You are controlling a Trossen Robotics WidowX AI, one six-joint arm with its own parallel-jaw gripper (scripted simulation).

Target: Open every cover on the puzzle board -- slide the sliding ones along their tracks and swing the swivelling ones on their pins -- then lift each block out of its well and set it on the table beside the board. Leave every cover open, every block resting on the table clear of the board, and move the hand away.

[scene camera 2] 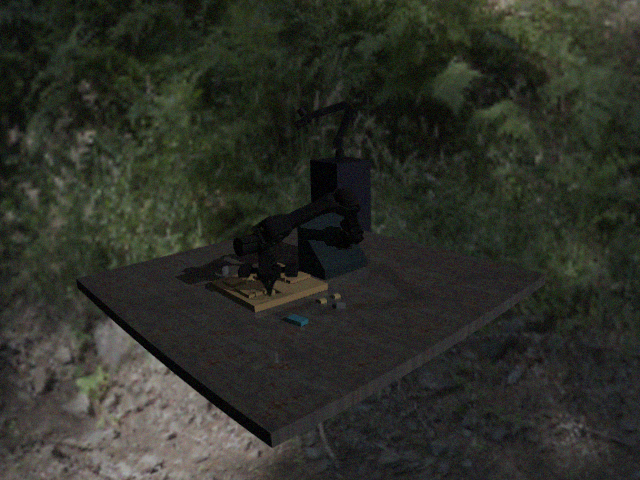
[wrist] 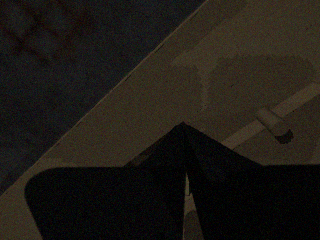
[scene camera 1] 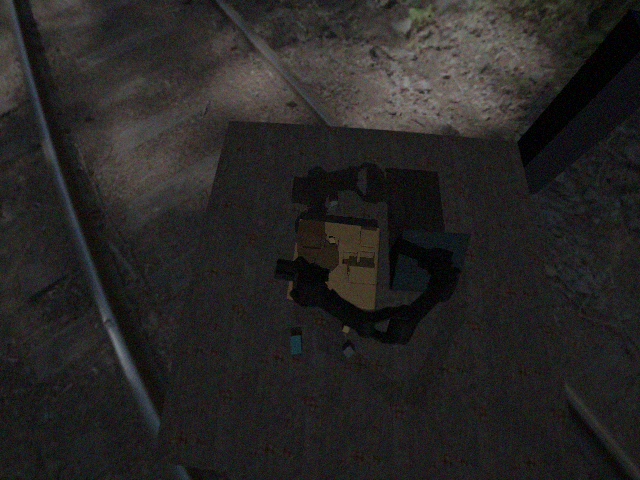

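Labels:
On a tan puzzle board, (scene camera 2: 284,292) and (wrist: 108,166) are the same spot.

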